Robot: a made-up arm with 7 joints.
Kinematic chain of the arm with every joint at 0, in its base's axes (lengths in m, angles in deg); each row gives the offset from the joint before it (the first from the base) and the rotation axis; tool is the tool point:
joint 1: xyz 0 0 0 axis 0 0.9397 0.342
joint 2: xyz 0 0 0 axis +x
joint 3: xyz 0 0 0 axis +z
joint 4: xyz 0.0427 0 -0.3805 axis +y
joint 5: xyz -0.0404 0 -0.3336 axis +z
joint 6: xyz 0 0 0 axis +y
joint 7: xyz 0 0 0 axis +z
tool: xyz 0 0 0
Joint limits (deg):
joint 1: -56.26..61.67
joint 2: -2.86..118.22
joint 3: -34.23..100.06
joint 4: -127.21..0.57
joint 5: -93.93..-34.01
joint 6: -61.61..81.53
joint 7: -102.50..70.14
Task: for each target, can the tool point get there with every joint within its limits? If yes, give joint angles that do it. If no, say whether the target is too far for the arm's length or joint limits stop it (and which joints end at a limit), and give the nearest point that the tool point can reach.
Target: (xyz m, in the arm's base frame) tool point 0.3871 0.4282 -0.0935
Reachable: yes | joints -14.11 46.15 30.94 -84.63 -69.76 -9.02 -24.03
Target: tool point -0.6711 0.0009 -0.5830
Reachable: no: too far | nearest point -0.5427 0.0007 -0.4715 | short by 0.170 m
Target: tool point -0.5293 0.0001 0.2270
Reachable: no: joint limits stop it (at a limit: joint 1, joint 2, joint 3) | nearest point -0.3473 0.1280 0.2151 | short by 0.223 m
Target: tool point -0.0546 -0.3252 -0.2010
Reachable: no: joint limits stop it (at a limit: joint 1, joint 2, joint 3, joint 4) | nearest point 0.0235 -0.1365 -0.3689 | short by 0.264 m
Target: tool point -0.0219 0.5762 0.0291
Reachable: yes | joints 28.28 53.92 80.58 -86.64 -64.11 64.47 22.81
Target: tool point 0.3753 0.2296 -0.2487
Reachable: yes | joints 0.13 43.21 -0.39 -104.23 -52.19 -20.58 -23.61
